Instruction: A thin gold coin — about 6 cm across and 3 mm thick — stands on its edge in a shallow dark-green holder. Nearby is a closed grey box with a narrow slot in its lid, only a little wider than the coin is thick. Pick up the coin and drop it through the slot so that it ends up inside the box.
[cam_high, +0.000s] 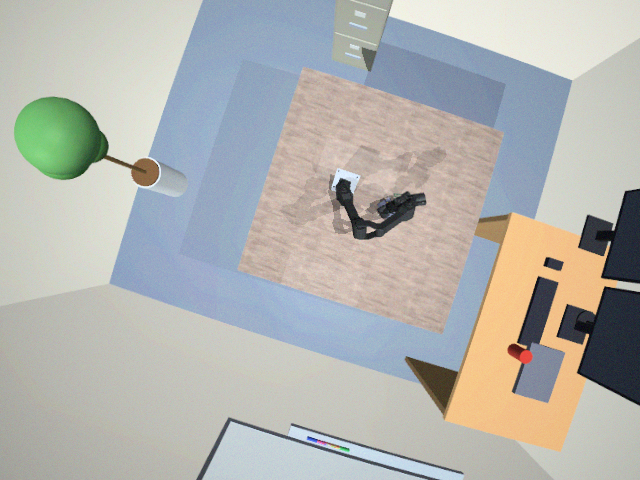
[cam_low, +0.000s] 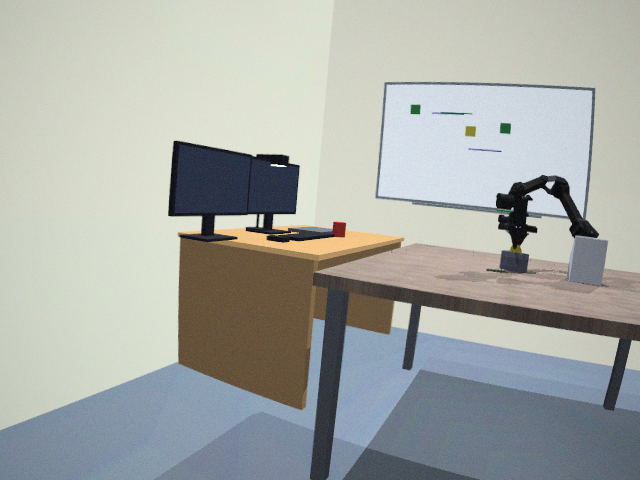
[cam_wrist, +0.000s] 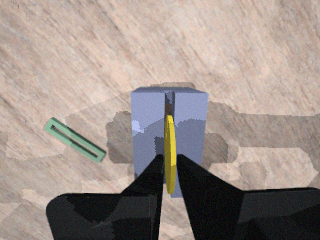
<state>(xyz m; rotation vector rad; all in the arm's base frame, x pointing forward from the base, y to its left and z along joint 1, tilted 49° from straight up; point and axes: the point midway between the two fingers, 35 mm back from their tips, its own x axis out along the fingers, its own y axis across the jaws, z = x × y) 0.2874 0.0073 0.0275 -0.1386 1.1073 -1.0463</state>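
The gold coin is 10 mm below my gripper tip.
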